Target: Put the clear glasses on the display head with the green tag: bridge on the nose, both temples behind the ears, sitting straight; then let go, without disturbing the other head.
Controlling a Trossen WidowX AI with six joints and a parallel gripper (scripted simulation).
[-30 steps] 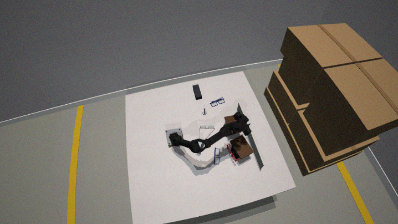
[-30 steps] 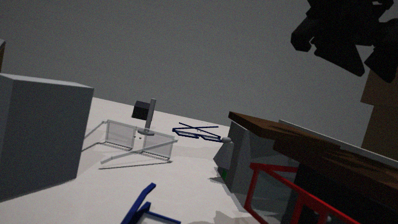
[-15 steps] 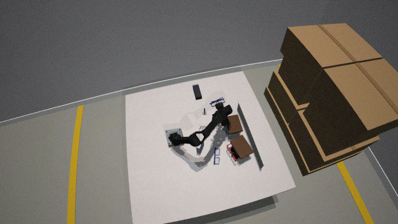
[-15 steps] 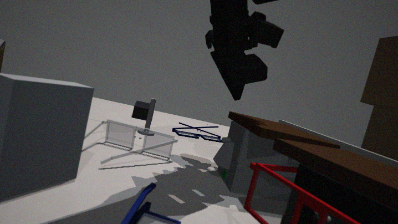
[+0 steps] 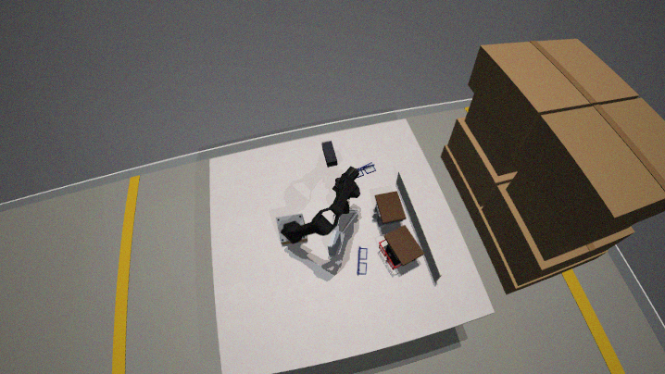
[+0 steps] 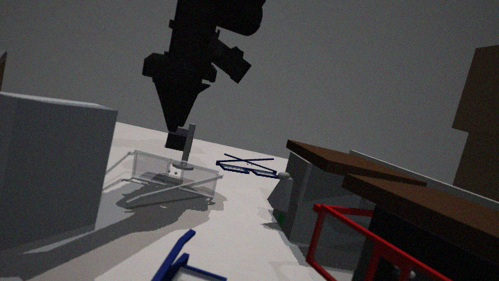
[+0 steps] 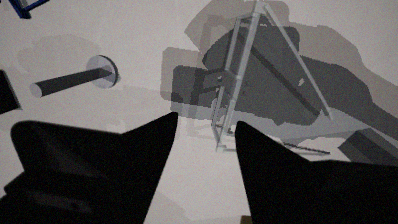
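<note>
Right now the small post is 13 cm to the left of my gripper tip, 6 cm below it and 3 cm ahead of it. The rest, counted from my gripper tip: black box 39 cm to the left, 7 cm below, 3 cm ahead; then grey block 20 cm to the right, 10 cm behind, 3 cm below; then grey display head 19 cm ahead, 10 cm to the right, 3 cm below.
</note>
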